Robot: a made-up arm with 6 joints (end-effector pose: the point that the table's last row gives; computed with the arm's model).
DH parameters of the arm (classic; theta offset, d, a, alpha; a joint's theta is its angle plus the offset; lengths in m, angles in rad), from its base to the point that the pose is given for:
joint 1: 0 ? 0.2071 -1.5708
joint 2: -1.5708 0 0.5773 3.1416
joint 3: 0 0 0.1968 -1.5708
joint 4: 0 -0.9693 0 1.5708
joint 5: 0 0 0 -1.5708
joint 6: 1.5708 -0.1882 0 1.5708
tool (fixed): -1.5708 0 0 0
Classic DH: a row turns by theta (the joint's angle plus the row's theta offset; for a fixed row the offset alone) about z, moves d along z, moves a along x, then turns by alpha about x.
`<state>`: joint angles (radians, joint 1 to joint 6).
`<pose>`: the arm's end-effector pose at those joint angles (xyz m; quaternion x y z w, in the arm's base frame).
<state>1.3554 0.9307 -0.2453 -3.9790 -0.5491 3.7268</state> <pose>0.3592 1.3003 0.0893 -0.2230 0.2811 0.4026 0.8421</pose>
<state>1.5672 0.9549 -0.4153 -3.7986 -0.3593 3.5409</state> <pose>0.0446 1.1506 -0.0530 -0.3224 0.3816 0.4962 0.7101</pose>
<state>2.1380 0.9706 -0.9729 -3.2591 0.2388 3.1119</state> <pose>-0.2226 0.3397 -0.1162 -0.7539 0.4655 0.3757 0.2716</pose>
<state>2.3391 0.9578 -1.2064 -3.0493 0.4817 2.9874</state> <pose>-0.0882 0.1028 0.0152 -0.8959 0.3673 0.2114 0.1334</pose>
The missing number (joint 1, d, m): 0.6864
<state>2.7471 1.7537 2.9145 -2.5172 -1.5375 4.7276</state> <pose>-0.8207 0.2226 1.6154 0.6083 -0.4895 -0.1886 0.5957</pose>
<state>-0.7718 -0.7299 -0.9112 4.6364 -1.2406 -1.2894</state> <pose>0.7498 -0.4820 1.1377 0.9727 0.2279 0.0157 0.0402</pose>
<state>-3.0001 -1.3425 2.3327 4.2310 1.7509 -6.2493</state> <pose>1.0701 0.3182 0.2455 -0.1915 -0.5117 0.5111 0.6635</pose>
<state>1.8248 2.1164 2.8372 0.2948 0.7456 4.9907</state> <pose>-0.3681 1.2704 1.3574 0.6162 -0.0653 0.7789 0.0967</pose>
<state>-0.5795 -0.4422 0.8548 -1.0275 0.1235 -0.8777</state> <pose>0.0491 -0.0558 2.3776 0.5101 -0.5678 0.3462 0.5455</pose>
